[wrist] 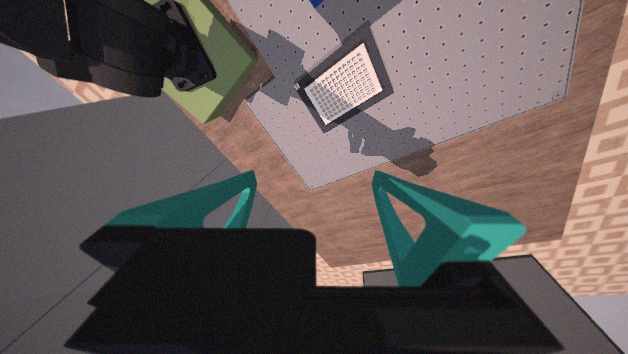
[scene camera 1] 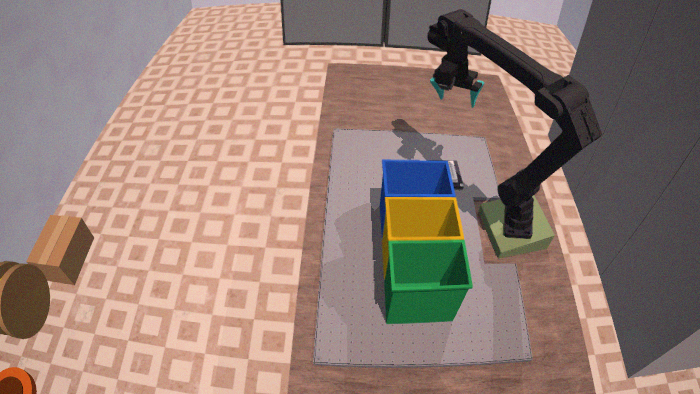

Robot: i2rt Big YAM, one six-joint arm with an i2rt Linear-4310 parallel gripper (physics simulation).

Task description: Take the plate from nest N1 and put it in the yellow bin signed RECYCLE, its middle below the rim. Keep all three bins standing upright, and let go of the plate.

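Frame: origin at the arm's base, x left, y back, z up, level; millimetres.
Seen in the pictures: gripper, between the fingertips: (wrist: 314, 177) (scene camera 1: 457, 102); arm's base, origin of its link: (wrist: 181, 51) (scene camera 1: 518, 221).
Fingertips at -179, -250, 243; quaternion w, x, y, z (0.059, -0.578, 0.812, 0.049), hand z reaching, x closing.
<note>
Pixels of each thing's top centre, then the offset from my fingertips to it, as dx, dy, dz. Level surfaces: height alone.
- white well plate, centre of its top: (wrist: 341, 90) (scene camera 1: 436, 169) +20, -22, -254
- yellow bin, centre of its top: (scene camera 1: 424, 217) +357, -41, -100
- blue bin, centre of its top: (scene camera 1: 418, 177) +229, -74, -100
- green bin, centre of its top: (scene camera 1: 430, 263) +486, -8, -100
- perforated board, height of its surface: dz -280
- wooden table top, height of its surface: dz -293
A white well plate (scene camera 1: 453, 171) (wrist: 345, 84) sits in a dark nest (scene camera 1: 460, 184) (wrist: 381, 66) on the perforated board. In the scene view the blue bin partly hides both. No label on the nest is readable. The yellow bin (scene camera 1: 423, 220) stands upright between the blue bin (scene camera 1: 419, 179) and the green bin (scene camera 1: 427, 305), both upright. No sign shows on the yellow bin from here. My gripper (scene camera 1: 457, 100) (wrist: 314, 177) is open and empty, high above the table beyond the far end of the board, pointing down, apart from the plate.
The perforated board (scene camera 1: 350, 320) (wrist: 475, 65) lies on the wooden table top (scene camera 1: 360, 95) (wrist: 530, 165). My arm's base stands on a green block (scene camera 1: 525, 242) (wrist: 230, 70) right of the bins. A dark grey panel (scene camera 1: 635, 150) (wrist: 110, 165) rises beyond the table's right side.
</note>
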